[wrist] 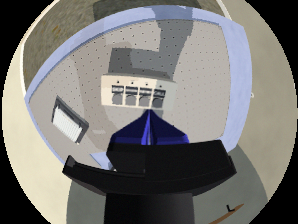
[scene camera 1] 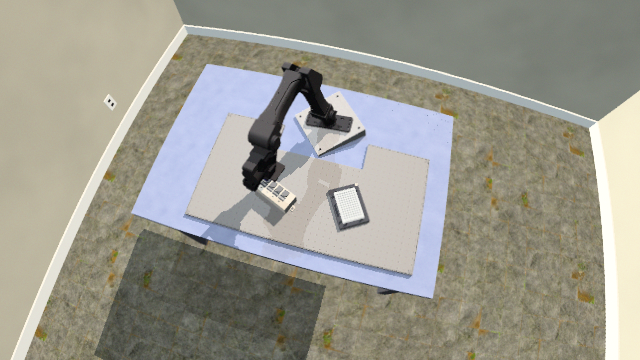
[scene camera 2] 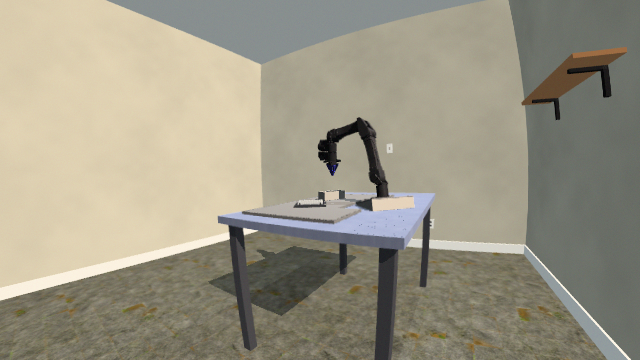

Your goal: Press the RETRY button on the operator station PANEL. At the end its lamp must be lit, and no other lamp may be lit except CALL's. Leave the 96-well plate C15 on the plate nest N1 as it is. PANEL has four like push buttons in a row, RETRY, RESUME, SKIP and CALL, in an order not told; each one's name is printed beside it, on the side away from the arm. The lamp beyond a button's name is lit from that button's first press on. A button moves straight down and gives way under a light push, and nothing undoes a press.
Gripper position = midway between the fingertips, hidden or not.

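The gripper (wrist: pixel 149 113) is visible, as are an operator panel (wrist: pixel 124 84) and a 96-well plate (scene camera 1: pixel 345 199).
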